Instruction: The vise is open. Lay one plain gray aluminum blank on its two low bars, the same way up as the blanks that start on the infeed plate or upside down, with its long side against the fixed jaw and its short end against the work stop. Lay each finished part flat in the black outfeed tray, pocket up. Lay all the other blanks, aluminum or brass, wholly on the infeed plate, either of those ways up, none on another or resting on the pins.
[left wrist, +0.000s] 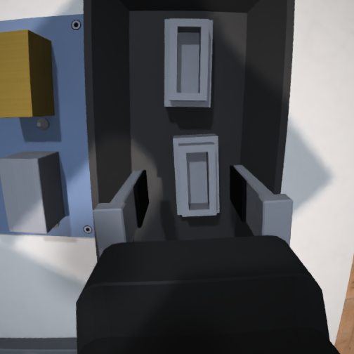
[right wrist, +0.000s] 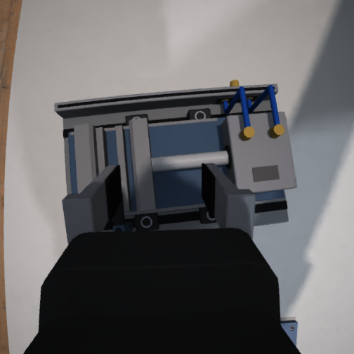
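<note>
Two gray finished parts lie pocket up in the black outfeed tray (left wrist: 110, 100), one farther part (left wrist: 170, 62) and one nearer, slightly turned part (left wrist: 182, 175). My left gripper (left wrist: 188, 184) is open above the tray, its fingers on either side of the nearer part in view, apart from it. A brass blank (left wrist: 15, 75) and a plain gray aluminum blank (left wrist: 22, 192) are on the blue infeed plate (left wrist: 72, 145). The vise (right wrist: 260, 150) is open, with no blank on its low bars (right wrist: 101, 155) (right wrist: 120, 155) beside the fixed jaw (right wrist: 84, 150). My right gripper (right wrist: 161, 180) is open above the vise.
Small pins (left wrist: 42, 123) stand on the infeed plate near the blanks. The tray's side walls rise beside the left fingers. Blue nozzles with brass ends (right wrist: 248, 132) (right wrist: 278, 130) stand over the vise's right block. A corner of a blue plate (right wrist: 290, 329) shows at the lower right.
</note>
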